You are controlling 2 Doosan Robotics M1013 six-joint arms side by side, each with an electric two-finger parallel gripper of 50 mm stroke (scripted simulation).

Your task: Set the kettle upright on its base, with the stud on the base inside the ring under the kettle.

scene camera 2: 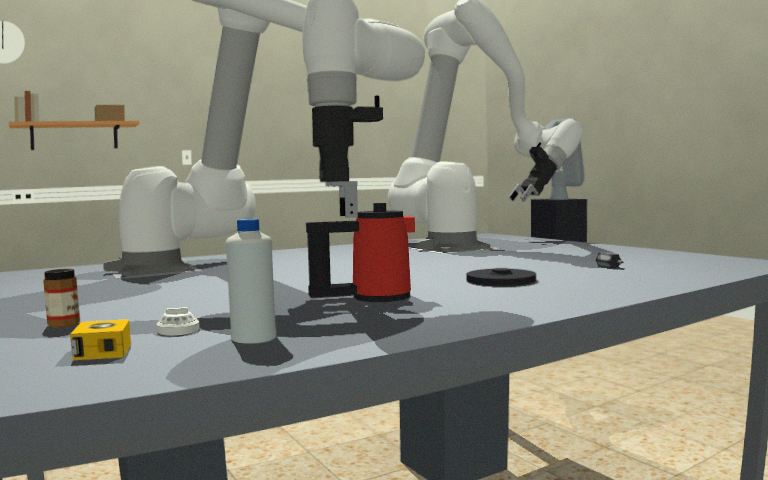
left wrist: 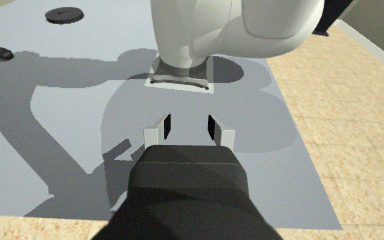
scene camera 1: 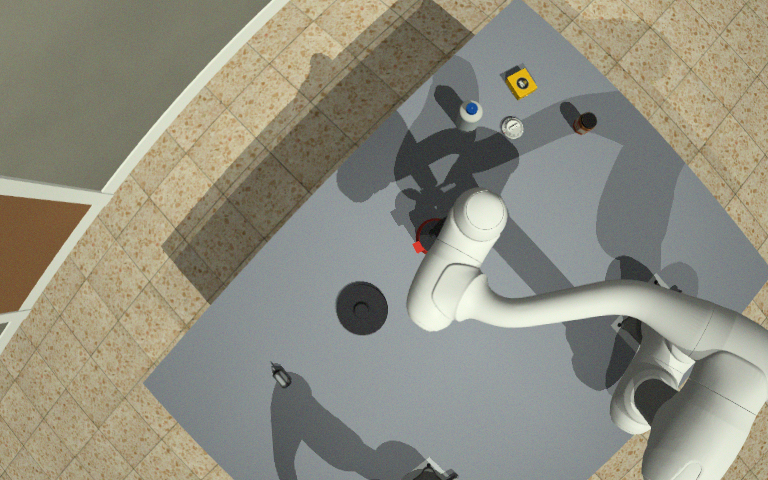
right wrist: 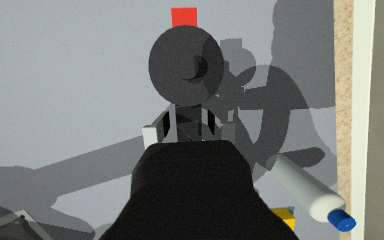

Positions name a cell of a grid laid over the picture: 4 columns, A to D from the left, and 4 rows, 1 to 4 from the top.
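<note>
Round black base (scene camera 1: B3), visible. Round black base (scene camera 2: C3), visible too. Right wrist view: round black base out of frame. My left gripper (scene camera 2: C2), visible. My left gripper (left wrist: B3), visible too. My right gripper (scene camera 2: B2), visible. My right gripper (right wrist: B2), visible too.
</note>
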